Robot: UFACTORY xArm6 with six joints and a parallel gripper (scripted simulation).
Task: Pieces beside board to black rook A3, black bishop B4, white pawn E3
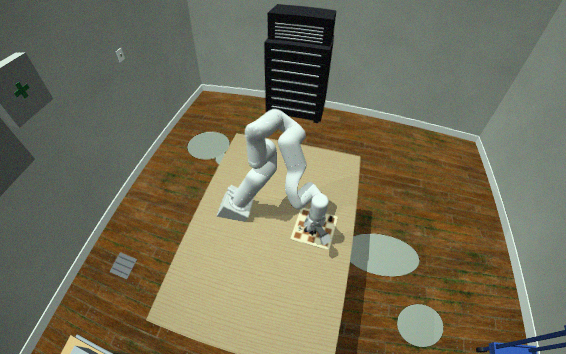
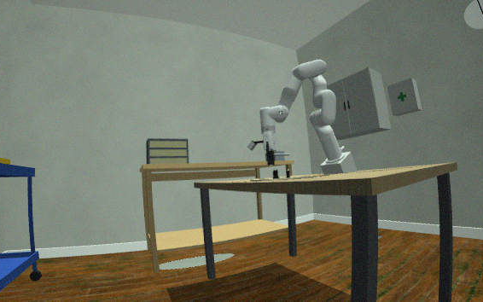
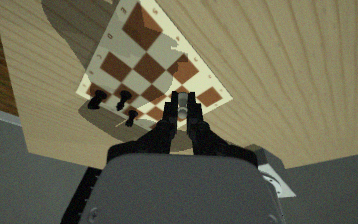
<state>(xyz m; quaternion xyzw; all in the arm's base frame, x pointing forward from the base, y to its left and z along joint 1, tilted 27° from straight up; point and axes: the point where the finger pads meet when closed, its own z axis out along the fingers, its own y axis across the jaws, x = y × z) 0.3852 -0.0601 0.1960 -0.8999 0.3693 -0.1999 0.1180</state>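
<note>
My hand is 9 cm above the chessboard and 8 cm to the right of it. The rest, counted from my hand: black chess piece: 15 cm to the left, 8 cm below; white pawn: 1 cm below.
</note>
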